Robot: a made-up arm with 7 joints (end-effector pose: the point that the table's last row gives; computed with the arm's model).
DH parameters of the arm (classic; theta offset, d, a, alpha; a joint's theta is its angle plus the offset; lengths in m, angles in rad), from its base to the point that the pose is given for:
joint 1: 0 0.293 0 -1.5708
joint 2: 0 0 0 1.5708
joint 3: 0 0.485 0.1 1.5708
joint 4: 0 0 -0.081 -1.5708
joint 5: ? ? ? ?
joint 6: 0 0 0.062 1.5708
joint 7: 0 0 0 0
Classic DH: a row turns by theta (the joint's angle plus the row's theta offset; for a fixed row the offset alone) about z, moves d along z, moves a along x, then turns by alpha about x.
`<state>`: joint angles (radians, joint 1 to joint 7).
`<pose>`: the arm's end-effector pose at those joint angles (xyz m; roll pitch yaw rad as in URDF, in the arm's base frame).
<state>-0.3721 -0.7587 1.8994 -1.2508 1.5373 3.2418 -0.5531</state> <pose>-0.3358 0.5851 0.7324 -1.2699 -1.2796 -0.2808</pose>
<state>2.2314 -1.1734 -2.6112 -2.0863 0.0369 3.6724 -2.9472</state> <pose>0.5253 -0.2937 0.0877 2.5557 0.2916 2.0179</pose>
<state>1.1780 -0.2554 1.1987 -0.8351 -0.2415 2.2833 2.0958</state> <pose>-0.3318 0.0202 1.1522 -1.5407 0.1292 0.6184</pose>
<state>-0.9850 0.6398 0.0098 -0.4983 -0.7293 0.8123 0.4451</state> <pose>0.3834 -0.6247 0.8438 2.4774 -0.1109 -1.8101</pose>
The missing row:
joint 5: 0 0.377 0 1.5708
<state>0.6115 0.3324 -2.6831 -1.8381 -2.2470 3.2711 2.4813</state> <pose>-0.0499 -0.3400 0.8279 -2.1740 -1.4609 -2.9709</pose>
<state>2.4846 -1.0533 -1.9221 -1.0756 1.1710 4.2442 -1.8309</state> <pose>0.7390 -0.1788 0.5260 3.1149 -1.0667 -0.7009</pose>
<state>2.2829 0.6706 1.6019 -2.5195 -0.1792 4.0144 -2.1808</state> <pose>-0.4015 -0.1306 0.5300 1.5318 0.0544 -0.6771</pose>
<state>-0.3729 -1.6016 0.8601 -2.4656 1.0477 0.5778 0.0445</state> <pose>-0.0705 0.3847 0.5136 -3.1154 0.5469 0.1782</pose>
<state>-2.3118 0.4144 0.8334 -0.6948 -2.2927 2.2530 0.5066</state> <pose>-0.1591 -0.5648 0.9877 0.8011 -0.6167 -0.7162</pose>
